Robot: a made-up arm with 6 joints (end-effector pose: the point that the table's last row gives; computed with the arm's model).
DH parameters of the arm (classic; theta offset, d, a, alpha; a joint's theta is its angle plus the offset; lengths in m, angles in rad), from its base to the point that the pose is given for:
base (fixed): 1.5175 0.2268 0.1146 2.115
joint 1: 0 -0.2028 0.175 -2.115
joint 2: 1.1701 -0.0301 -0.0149 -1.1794
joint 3: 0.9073 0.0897 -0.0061 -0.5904
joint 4: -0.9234 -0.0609 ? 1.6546
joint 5: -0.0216 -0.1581 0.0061 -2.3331
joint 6: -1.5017 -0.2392 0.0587 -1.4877
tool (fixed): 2.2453 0.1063 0 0
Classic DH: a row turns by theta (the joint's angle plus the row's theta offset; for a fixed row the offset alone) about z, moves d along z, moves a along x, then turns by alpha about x.
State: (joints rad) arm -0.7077 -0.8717 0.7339 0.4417 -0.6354 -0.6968
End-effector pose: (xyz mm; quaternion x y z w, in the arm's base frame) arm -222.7 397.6 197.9 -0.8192 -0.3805 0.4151 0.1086
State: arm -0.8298 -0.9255 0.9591 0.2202 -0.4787 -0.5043
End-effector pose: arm -235.5 346.2 120.3 0.8322 0.3212 -0.4507 0.0338
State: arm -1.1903 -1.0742 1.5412 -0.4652 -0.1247 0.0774
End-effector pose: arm -240.0 117.9 29.8 0.7996 0.1722 -0.4231 0.3897
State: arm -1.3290 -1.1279 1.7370 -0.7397 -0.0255 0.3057
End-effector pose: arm -228.9 34.8 41.7 0.7735 0.1324 -0.3702 0.4970
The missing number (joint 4, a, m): -0.0693
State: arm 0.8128 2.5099 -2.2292 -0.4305 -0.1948 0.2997
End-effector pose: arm -209.5 389.6 490.5 -0.1809 0.0093 0.9531 0.2426
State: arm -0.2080 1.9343 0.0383 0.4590 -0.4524 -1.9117
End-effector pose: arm -279.9 413.1 413.0 -0.4248 0.1176 -0.8137 0.3790
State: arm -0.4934 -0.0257 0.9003 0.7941 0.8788 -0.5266
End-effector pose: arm -297.7 190.5 231.7 0.2952 0.3698 -0.6788 0.5615
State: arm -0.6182 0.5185 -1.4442 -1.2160 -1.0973 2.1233
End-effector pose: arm -478.2 296.7 165.2 0.5798 -0.0714 -0.7150 0.3840
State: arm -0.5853 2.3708 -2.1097 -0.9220 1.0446 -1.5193
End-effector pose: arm -282.9 274.4 134.2 0.5670 0.6441 -0.0474 0.5113
